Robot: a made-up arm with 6 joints. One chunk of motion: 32 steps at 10 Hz.
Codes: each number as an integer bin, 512 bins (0 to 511) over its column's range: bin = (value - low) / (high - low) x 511, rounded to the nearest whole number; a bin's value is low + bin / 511 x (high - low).
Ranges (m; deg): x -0.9..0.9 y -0.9..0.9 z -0.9..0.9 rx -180..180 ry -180..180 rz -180..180
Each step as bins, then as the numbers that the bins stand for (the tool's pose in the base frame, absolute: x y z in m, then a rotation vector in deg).
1 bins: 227 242 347 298 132 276
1 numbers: -0.1004 -0.0476 0.3223 29.94 -87.01 14.44
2 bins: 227 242 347 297 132 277
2 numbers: -0.1004 -0.0476 0.3223 29.24 -87.01 15.15
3 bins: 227 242 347 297 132 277
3 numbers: -0.1004 -0.0476 0.3223 29.24 -87.01 15.15
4 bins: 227 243 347 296 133 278
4 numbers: -0.1004 -0.0440 0.3223 28.53 -86.30 15.85
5 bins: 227 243 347 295 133 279
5 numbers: -0.1004 -0.0440 0.3223 27.83 -86.30 16.56
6 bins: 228 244 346 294 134 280
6 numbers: -0.0969 -0.0405 0.3188 27.12 -85.60 17.26
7 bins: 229 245 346 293 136 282
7 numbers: -0.0933 -0.0370 0.3188 26.42 -84.19 18.67
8 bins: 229 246 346 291 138 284
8 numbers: -0.0933 -0.0335 0.3188 25.01 -82.78 20.08
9 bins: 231 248 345 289 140 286
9 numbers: -0.0863 -0.0264 0.3153 23.60 -81.37 21.49
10 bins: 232 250 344 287 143 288
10 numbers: -0.0828 -0.0194 0.3117 22.19 -79.26 22.90
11 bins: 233 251 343 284 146 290
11 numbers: -0.0793 -0.0159 0.3082 20.08 -77.14 24.31
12 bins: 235 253 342 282 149 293
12 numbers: -0.0722 -0.0088 0.3047 18.67 -75.03 26.42
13 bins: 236 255 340 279 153 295
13 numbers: -0.0687 -0.0018 0.2977 16.56 -72.21 27.83
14 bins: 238 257 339 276 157 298
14 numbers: -0.0616 0.0053 0.2941 14.44 -69.39 29.94
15 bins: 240 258 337 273 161 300
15 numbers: -0.0546 0.0088 0.2871 12.33 -66.58 31.35
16 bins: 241 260 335 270 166 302
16 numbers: -0.0511 0.0159 0.2800 10.22 -63.05 32.76
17 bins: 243 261 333 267 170 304
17 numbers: -0.0440 0.0194 0.2730 8.10 -60.23 34.17
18 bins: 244 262 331 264 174 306
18 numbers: -0.0405 0.0229 0.2659 5.99 -57.42 35.58
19 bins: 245 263 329 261 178 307
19 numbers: -0.0370 0.0264 0.2589 3.87 -54.60 36.28
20 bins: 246 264 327 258 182 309
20 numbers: -0.0335 0.0299 0.2519 1.76 -51.78 37.69
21 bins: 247 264 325 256 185 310
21 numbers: -0.0299 0.0299 0.2448 0.35 -49.67 38.40
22 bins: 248 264 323 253 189 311
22 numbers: -0.0264 0.0299 0.2378 -1.76 -46.85 39.10
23 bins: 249 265 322 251 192 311
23 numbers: -0.0229 0.0335 0.2342 -3.17 -44.74 39.10
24 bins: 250 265 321 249 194 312
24 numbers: -0.0194 0.0335 0.2307 -4.58 -43.33 39.80
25 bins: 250 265 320 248 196 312
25 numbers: -0.0194 0.0335 0.2272 -5.28 -41.92 39.80
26 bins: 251 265 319 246 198 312
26 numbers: -0.0159 0.0335 0.2237 -6.69 -40.51 39.80
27 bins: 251 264 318 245 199 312
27 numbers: -0.0159 0.0299 0.2202 -7.40 -39.80 39.80
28 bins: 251 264 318 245 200 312
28 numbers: -0.0159 0.0299 0.2202 -7.40 -39.10 39.80
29 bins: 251 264 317 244 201 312
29 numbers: -0.0159 0.0299 0.2166 -8.10 -38.40 39.80
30 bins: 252 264 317 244 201 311
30 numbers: -0.0123 0.0299 0.2166 -8.10 -38.40 39.10
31 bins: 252 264 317 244 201 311
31 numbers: -0.0123 0.0299 0.2166 -8.10 -38.40 39.10
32 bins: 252 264 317 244 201 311
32 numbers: -0.0123 0.0299 0.2166 -8.10 -38.40 39.10
